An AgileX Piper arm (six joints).
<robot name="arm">
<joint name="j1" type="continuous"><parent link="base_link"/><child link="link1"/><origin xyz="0 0 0.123" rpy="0 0 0"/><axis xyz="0 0 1"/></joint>
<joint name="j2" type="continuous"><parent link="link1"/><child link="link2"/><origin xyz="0 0 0" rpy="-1.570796 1.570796 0"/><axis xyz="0 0 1"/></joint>
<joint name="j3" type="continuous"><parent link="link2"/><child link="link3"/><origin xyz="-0.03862 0.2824 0" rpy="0 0 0"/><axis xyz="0 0 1"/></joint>
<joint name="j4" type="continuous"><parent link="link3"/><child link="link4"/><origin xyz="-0.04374 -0.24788 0" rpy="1.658 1.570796 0"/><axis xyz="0 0 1"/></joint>
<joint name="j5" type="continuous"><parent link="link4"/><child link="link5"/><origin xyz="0 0 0" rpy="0 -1.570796 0"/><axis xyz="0 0 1"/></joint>
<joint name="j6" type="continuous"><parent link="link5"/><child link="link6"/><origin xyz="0.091 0 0" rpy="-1.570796 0 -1.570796"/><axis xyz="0 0 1"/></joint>
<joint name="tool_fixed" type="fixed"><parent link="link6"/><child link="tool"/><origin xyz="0 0 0" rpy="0 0 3.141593"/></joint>
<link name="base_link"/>
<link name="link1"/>
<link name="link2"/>
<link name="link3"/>
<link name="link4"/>
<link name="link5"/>
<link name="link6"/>
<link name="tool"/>
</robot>
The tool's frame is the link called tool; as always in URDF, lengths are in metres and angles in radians. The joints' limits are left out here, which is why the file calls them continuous.
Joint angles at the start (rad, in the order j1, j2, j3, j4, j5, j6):
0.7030 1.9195 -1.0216 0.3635 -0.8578 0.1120
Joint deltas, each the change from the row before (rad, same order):
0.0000 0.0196 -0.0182 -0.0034 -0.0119 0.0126
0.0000 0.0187 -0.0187 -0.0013 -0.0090 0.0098
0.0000 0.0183 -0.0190 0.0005 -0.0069 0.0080
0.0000 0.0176 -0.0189 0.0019 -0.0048 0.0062
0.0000 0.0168 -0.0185 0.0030 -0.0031 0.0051
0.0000 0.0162 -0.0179 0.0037 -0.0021 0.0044
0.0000 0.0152 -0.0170 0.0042 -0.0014 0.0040
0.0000 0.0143 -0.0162 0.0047 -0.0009 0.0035
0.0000 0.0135 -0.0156 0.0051 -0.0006 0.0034
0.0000 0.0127 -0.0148 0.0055 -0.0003 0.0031
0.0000 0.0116 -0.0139 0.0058 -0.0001 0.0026
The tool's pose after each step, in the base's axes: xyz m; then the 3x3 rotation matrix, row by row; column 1 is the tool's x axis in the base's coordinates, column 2 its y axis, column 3 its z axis. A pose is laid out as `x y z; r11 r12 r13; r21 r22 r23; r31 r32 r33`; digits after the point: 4 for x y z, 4 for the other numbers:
0.3315 0.2488 0.2079; -0.1304 -0.3968 0.9086; 0.3375 0.8439 0.4170; -0.9322 0.3611 0.0239
0.3351 0.2517 0.2061; -0.1260 -0.3976 0.9089; 0.3487 0.8399 0.4158; -0.9287 0.3694 0.0328
0.3387 0.2545 0.2042; -0.1226 -0.3973 0.9095; 0.3590 0.8366 0.4138; -0.9253 0.3772 0.0401
0.3422 0.2572 0.2024; -0.1201 -0.3961 0.9103; 0.3680 0.8339 0.4114; -0.9220 0.3844 0.0456
0.3456 0.2597 0.2005; -0.1185 -0.3941 0.9114; 0.3762 0.8316 0.4085; -0.9189 0.3913 0.0497
0.3488 0.2621 0.1985; -0.1177 -0.3915 0.9126; 0.3838 0.8297 0.4054; -0.9159 0.3980 0.0526
0.3519 0.2643 0.1966; -0.1173 -0.3885 0.9140; 0.3912 0.8278 0.4021; -0.9128 0.4046 0.0549
0.3548 0.2664 0.1948; -0.1171 -0.3852 0.9154; 0.3982 0.8262 0.3986; -0.9098 0.4112 0.0567
0.3576 0.2683 0.1931; -0.1170 -0.3816 0.9169; 0.4054 0.8245 0.3948; -0.9066 0.4179 0.0582
0.3602 0.2700 0.1914; -0.1171 -0.3776 0.9185; 0.4124 0.8229 0.3909; -0.9035 0.4245 0.0594
0.3627 0.2716 0.1899; -0.1170 -0.3735 0.9202; 0.4192 0.8214 0.3867; -0.9003 0.4310 0.0605

